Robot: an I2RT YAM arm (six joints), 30 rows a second.
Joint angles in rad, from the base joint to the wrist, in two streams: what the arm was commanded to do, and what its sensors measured. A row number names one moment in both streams.
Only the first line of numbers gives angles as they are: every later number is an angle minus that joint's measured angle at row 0.
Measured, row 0:
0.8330 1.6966 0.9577 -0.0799 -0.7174 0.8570
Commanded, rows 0 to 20:
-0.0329 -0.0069 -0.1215 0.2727 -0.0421 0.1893
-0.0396 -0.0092 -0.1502 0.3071 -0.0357 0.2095
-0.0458 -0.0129 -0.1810 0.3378 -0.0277 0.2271
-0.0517 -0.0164 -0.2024 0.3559 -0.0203 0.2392
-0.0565 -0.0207 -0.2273 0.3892 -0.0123 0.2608
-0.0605 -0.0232 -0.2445 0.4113 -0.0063 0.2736
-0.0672 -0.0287 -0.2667 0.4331 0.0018 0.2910
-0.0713 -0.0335 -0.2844 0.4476 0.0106 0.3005
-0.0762 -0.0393 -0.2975 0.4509 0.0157 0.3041
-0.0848 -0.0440 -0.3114 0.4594 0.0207 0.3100
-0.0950 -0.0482 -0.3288 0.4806 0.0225 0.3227
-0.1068 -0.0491 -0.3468 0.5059 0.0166 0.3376
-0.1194 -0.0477 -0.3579 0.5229 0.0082 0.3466
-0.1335 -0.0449 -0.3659 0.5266 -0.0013 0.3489
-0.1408 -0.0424 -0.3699 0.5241 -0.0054 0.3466
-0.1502 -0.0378 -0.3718 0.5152 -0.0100 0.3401
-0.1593 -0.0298 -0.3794 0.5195 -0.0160 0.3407
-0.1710 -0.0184 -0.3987 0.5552 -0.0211 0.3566
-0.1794 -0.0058 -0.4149 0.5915 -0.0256 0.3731
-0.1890 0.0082 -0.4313 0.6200 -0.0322 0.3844
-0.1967 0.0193 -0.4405 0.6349 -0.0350 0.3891
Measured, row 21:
-0.1744 -0.0137 -0.4059 0.5546 -0.0450 0.3090
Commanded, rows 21 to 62:
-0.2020 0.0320 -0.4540 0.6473 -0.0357 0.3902
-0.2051 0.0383 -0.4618 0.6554 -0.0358 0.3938
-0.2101 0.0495 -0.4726 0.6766 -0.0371 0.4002
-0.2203 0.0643 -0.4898 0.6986 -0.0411 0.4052
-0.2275 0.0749 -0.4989 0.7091 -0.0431 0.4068
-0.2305 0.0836 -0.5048 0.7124 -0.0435 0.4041
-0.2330 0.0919 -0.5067 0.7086 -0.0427 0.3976
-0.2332 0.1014 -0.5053 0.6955 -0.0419 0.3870
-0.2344 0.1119 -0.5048 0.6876 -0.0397 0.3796
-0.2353 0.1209 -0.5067 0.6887 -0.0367 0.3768
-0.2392 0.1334 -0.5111 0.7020 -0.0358 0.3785
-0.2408 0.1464 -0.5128 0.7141 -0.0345 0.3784
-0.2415 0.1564 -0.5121 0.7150 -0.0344 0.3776
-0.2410 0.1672 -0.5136 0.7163 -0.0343 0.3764
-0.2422 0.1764 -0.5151 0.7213 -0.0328 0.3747
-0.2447 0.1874 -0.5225 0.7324 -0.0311 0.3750
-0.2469 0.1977 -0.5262 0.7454 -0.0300 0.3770
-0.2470 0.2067 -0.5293 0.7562 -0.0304 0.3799
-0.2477 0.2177 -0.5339 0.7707 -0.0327 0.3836
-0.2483 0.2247 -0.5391 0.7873 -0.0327 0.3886
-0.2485 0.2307 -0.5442 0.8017 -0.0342 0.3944
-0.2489 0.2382 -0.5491 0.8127 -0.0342 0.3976
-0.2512 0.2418 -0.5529 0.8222 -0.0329 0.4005
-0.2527 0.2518 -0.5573 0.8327 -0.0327 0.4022
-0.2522 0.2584 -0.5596 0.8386 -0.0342 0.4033
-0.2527 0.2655 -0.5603 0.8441 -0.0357 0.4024
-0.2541 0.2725 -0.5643 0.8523 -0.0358 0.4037
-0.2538 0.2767 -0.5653 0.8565 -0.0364 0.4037
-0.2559 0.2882 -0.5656 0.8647 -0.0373 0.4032
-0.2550 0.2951 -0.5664 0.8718 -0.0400 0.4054
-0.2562 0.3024 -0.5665 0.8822 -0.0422 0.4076
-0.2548 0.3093 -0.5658 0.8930 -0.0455 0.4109
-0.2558 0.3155 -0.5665 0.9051 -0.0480 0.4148
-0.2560 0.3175 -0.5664 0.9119 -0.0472 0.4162
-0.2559 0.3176 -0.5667 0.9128 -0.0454 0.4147
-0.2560 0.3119 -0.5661 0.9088 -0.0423 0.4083
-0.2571 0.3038 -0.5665 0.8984 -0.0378 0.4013
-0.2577 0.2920 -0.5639 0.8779 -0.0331 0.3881
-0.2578 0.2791 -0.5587 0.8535 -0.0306 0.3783
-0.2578 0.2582 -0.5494 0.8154 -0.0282 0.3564
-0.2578 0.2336 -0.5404 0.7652 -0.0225 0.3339
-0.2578 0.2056 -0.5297 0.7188 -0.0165 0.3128
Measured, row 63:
-0.2572 0.2472 -0.5432 1.1456 -0.1655 0.3578
